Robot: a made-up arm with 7 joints. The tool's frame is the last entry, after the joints. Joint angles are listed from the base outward. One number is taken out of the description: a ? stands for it. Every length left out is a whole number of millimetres.
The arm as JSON. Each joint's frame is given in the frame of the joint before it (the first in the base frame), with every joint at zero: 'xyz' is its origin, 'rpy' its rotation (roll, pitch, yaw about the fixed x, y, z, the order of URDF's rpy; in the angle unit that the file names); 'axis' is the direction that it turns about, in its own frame. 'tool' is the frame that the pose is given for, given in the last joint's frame.
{
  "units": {
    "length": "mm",
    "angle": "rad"
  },
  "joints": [
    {
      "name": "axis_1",
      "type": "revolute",
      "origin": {
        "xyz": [
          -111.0,
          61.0,
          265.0
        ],
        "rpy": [
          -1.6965,
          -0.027,
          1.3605
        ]
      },
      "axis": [
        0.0,
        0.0,
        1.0
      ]
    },
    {
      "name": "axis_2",
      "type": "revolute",
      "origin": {
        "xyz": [
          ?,
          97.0,
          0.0
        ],
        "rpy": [
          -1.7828,
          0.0,
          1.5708
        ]
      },
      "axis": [
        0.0,
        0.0,
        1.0
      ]
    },
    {
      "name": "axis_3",
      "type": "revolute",
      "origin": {
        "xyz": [
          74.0,
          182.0,
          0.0
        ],
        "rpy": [
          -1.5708,
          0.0,
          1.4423
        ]
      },
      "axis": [
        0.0,
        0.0,
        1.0
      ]
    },
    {
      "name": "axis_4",
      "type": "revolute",
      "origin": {
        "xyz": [
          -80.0,
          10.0,
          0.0
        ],
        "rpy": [
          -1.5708,
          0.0,
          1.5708
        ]
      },
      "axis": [
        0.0,
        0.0,
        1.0
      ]
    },
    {
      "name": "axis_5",
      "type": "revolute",
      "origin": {
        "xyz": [
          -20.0,
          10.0,
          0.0
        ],
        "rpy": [
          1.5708,
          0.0,
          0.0
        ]
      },
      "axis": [
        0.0,
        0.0,
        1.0
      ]
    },
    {
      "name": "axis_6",
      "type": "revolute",
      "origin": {
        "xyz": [
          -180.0,
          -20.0,
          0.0
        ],
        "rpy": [
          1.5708,
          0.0,
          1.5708
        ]
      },
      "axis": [
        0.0,
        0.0,
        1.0
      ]
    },
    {
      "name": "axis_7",
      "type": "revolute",
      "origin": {
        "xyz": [
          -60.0,
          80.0,
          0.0
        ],
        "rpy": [
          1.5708,
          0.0,
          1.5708
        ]
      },
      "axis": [
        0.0,
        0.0,
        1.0
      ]
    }
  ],
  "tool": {
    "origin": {
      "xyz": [
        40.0,
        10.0,
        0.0
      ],
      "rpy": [
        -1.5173,
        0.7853,
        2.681
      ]
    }
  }
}
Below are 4 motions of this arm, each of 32 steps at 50 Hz.
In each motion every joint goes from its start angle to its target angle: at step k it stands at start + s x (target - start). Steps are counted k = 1, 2, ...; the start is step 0. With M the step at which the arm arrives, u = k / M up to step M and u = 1 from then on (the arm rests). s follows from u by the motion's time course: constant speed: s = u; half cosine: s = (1 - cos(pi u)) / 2; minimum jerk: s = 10 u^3 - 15 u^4 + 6 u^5.
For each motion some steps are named. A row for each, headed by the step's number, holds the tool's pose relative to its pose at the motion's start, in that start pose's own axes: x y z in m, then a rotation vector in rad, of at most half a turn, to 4 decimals.
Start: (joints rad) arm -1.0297 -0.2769 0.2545 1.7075 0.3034 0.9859 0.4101
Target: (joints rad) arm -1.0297 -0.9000 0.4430 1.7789 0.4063 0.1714 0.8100
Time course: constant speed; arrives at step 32
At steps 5, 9, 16, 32:
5: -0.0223 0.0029 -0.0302 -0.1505 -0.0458 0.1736
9: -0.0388 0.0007 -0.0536 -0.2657 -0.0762 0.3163
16: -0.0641 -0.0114 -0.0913 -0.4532 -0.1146 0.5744
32: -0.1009 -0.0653 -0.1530 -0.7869 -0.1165 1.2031

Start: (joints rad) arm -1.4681 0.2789 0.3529 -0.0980 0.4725 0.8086 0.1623
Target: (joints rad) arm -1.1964 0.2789 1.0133 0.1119 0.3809 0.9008 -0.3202
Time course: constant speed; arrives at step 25
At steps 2, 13, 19, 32:
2: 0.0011 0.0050 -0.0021 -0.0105 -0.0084 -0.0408
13: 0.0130 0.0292 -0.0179 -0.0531 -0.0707 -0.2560
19: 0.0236 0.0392 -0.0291 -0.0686 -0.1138 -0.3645
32: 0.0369 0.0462 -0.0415 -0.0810 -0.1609 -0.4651

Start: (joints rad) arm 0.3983 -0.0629 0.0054 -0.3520 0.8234 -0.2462 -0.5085
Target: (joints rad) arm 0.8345 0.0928 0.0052 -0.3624 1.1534 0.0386 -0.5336
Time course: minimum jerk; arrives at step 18
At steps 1, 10, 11, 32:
1: 0.0001 0.0001 -0.0001 0.0000 -0.0006 -0.0009
10: 0.0354 0.0288 -0.0212 0.0175 -0.2388 -0.3478
11: 0.0427 0.0310 -0.0231 0.0238 -0.2807 -0.4053
32: 0.0664 0.0333 -0.0255 0.0484 -0.4124 -0.5811

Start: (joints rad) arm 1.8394 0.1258 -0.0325 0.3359 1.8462 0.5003 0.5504
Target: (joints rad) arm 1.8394 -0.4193 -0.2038 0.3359 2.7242 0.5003 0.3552
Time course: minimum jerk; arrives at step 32
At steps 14, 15, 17, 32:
14: 0.0443 0.0464 -0.0488 -0.2159 0.3466 0.0844
15: 0.0484 0.0526 -0.0576 -0.2489 0.3970 0.0995
17: 0.0545 0.0645 -0.0760 -0.3165 0.4980 0.1322
32: 0.0516 0.0974 -0.1471 -0.5804 0.8565 0.2809

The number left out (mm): 39.0
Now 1 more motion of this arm.
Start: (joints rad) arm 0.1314 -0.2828 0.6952 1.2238 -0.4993 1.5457 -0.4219
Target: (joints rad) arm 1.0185 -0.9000 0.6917 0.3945 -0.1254 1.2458 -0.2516
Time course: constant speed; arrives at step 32
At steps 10, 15, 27, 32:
10: 0.1115 0.0256 -0.0182 -0.2034 -0.3828 -0.2397
15: 0.1711 0.0332 0.0030 -0.2595 -0.5485 -0.3914
27: 0.2804 0.0344 0.1304 -0.2483 -0.8327 -0.8128
32: 0.3001 0.0258 0.2053 -0.1788 -0.8906 -0.9939

